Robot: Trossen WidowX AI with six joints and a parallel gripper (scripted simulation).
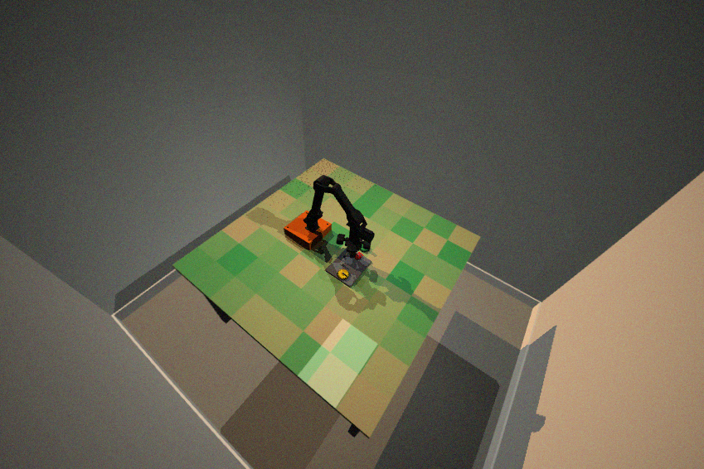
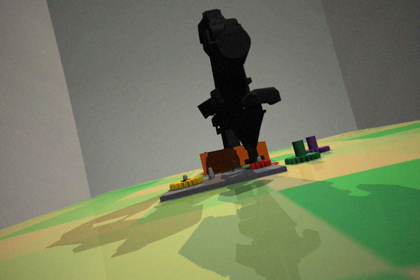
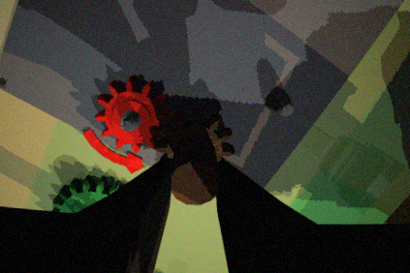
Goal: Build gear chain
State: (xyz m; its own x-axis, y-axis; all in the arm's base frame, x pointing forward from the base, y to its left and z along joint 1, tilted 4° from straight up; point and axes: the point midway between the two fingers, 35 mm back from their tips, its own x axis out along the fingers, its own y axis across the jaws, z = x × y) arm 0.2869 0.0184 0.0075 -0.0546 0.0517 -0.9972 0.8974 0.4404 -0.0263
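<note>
Right now the brown gear is 10 mm below my gripper tip. From my gripper tip the other things lie so: red gear 40 mm ahead, 30 mm below; then red arrow 40 mm below, 40 mm ahead, 30 mm to the left; then grey board 70 mm to the right, 40 mm below, 30 mm ahead.
</note>
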